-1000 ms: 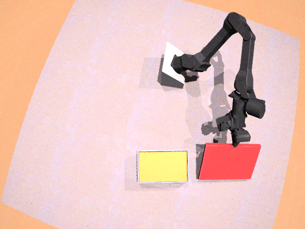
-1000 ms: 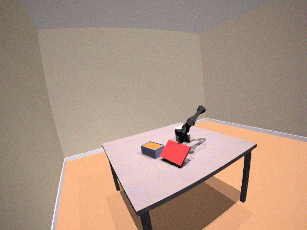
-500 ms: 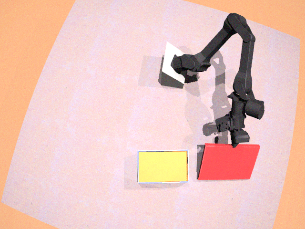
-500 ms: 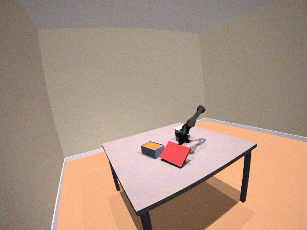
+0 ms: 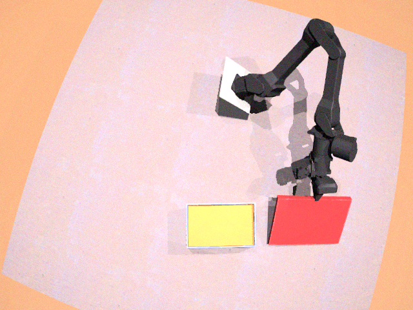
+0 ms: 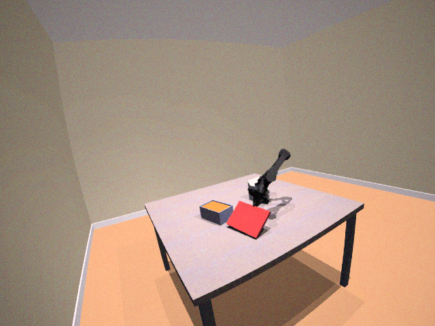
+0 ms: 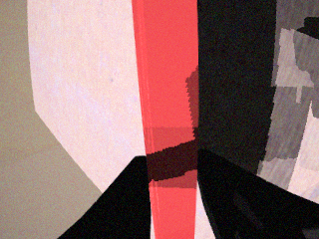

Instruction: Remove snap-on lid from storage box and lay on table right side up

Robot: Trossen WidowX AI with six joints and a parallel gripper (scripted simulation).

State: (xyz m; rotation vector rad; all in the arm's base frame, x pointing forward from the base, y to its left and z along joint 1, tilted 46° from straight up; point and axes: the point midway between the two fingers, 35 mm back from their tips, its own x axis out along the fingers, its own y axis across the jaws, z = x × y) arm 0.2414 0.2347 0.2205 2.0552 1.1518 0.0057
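Now: the red lid 60 mm ahead of my gripper tip, 20 mm to the left of it and 50 mm below it. From my gripper tip the other things lie so: storage box (160 mm ahead, 240 mm to the right, 70 mm below).
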